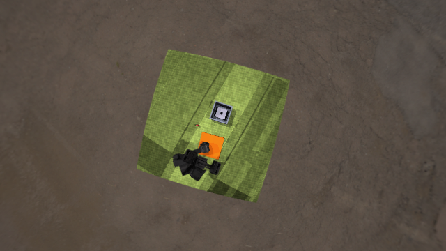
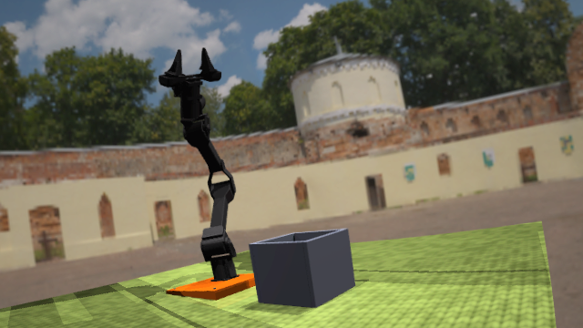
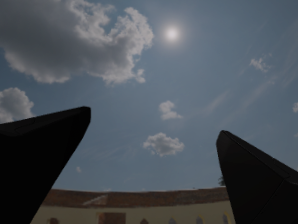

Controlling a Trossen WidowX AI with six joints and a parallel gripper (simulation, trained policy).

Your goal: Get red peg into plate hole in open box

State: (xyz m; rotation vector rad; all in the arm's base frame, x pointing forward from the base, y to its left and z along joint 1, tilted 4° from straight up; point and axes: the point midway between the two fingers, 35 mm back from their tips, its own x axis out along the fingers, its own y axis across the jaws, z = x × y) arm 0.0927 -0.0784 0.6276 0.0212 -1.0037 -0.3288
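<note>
Right now the red peg is 11 cm ahead of my gripper tip, 19 cm to the left of it and 64 cm below it. Also, from my gripper tip: grey plate 27 cm ahead, 63 cm below.
</note>
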